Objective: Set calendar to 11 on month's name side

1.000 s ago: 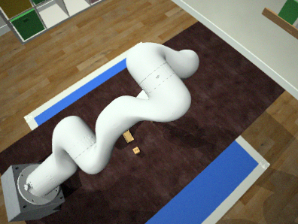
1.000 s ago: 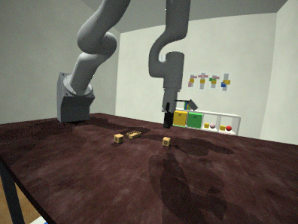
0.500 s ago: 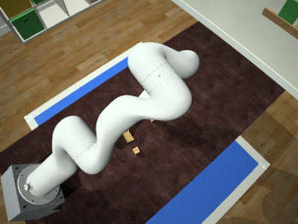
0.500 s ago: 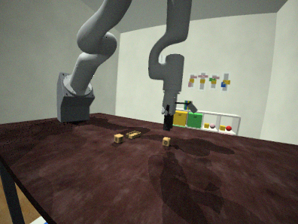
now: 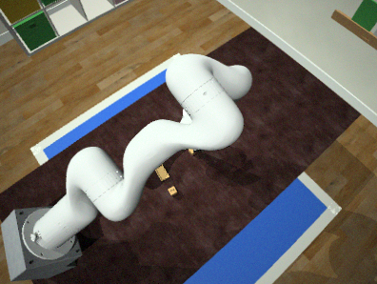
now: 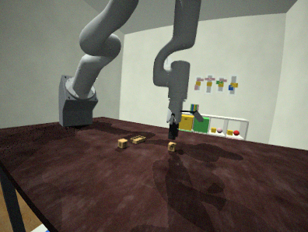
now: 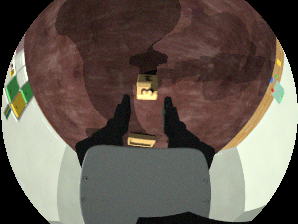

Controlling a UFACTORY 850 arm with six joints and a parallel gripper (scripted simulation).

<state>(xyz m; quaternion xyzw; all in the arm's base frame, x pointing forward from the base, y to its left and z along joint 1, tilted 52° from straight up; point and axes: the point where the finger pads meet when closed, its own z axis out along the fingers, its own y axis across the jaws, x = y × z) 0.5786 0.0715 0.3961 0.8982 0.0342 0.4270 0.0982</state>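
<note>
My hand is 6 cm above the cube. The rest, counted from my hand: wooden tray: 19 cm behind, 2 cm to the left, 7 cm below.
</note>
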